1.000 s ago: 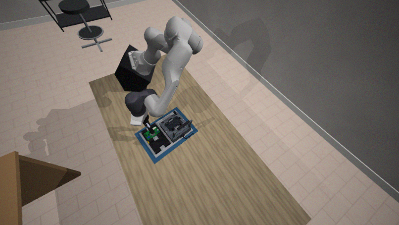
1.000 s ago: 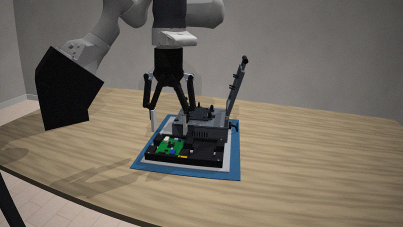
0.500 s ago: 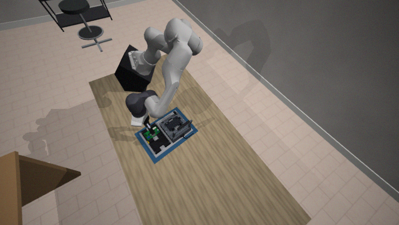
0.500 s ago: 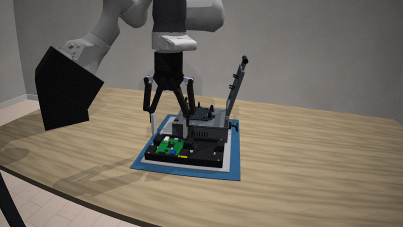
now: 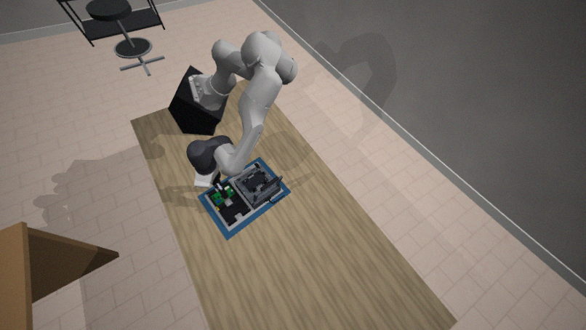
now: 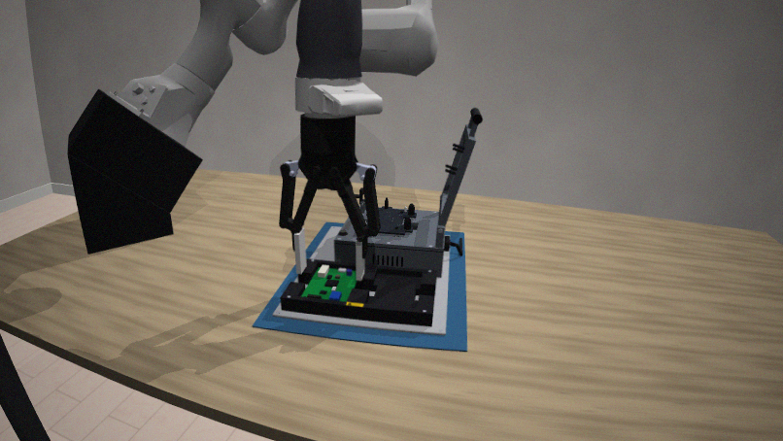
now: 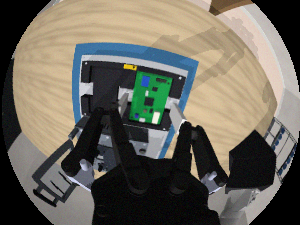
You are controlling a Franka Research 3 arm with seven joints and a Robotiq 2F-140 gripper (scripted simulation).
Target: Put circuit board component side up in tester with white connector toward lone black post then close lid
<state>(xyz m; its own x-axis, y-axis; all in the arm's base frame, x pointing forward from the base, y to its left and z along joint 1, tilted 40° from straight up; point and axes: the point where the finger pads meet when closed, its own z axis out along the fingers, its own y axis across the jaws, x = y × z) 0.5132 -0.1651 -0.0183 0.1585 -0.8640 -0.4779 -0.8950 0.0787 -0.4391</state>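
Right now my hand is 4 cm above the green circuit board. The rest, counted from my hand: tester lid (15 cm ahead, 20 cm to the left, 12 cm above).
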